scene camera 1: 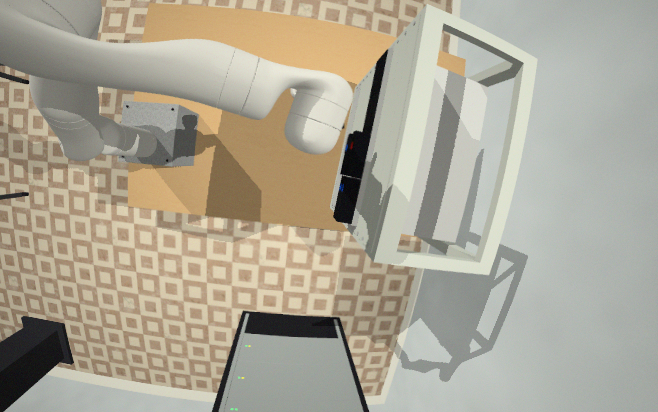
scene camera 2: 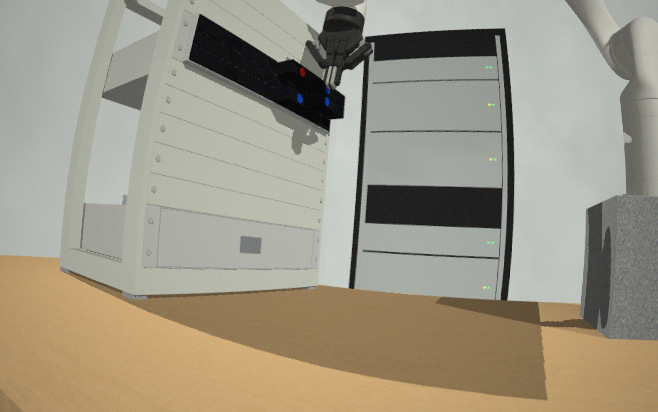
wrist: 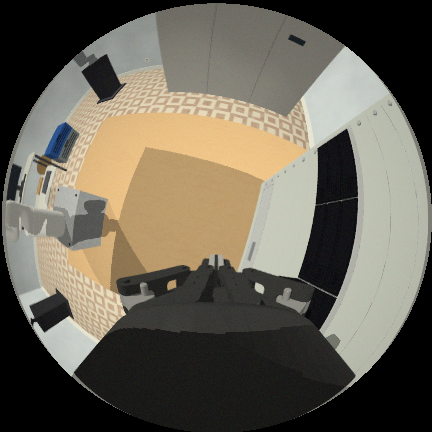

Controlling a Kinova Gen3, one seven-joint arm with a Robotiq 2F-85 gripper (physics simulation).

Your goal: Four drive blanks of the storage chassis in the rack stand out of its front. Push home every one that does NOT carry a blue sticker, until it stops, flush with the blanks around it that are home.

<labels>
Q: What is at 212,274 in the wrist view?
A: My gripper.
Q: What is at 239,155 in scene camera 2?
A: A pale rack.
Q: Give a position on a pale rack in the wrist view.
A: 341,217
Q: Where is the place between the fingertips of my gripper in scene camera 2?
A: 330,87
</labels>
